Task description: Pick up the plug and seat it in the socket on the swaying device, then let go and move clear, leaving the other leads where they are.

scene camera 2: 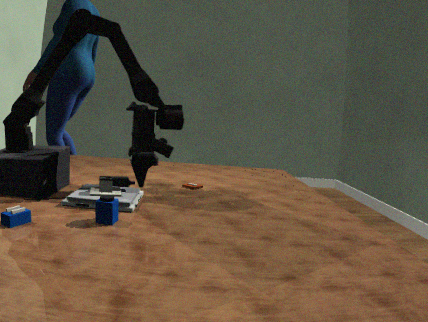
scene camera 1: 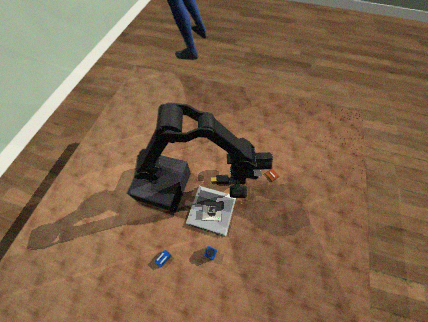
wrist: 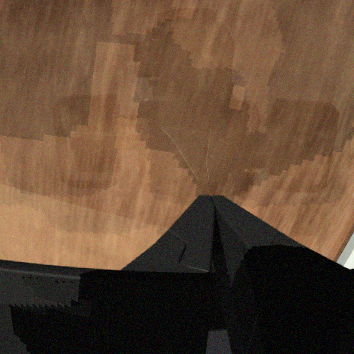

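The black plug (scene camera 1: 221, 179) (scene camera 2: 119, 181) lies low behind the white and grey device (scene camera 1: 193, 220) (scene camera 2: 134, 206). Its yellow end points towards the arm's base in scene camera 1. Its thin black end points at the fingers. My gripper (scene camera 1: 234, 180) (scene camera 2: 141, 185) (wrist: 209, 207) points down, shut, with its tips together in the wrist view and no plug visible between them. The tips are low, close beside the plug's thin end; whether they touch it I cannot tell. The socket (scene camera 1: 211, 210) (scene camera 2: 106, 183) stands near the device's middle. The plug's yellow end does not show in scene camera 2.
A blue lead end (scene camera 1: 162, 258) (scene camera 2: 16, 217) and a blue block with a dark round top (scene camera 1: 210, 253) (scene camera 2: 107, 212) stand in front of the device. An orange lead end (scene camera 1: 272, 175) (scene camera 2: 192, 186) lies beyond the gripper. A person (scene camera 1: 185, 30) (scene camera 2: 73, 75) stands behind the arm.
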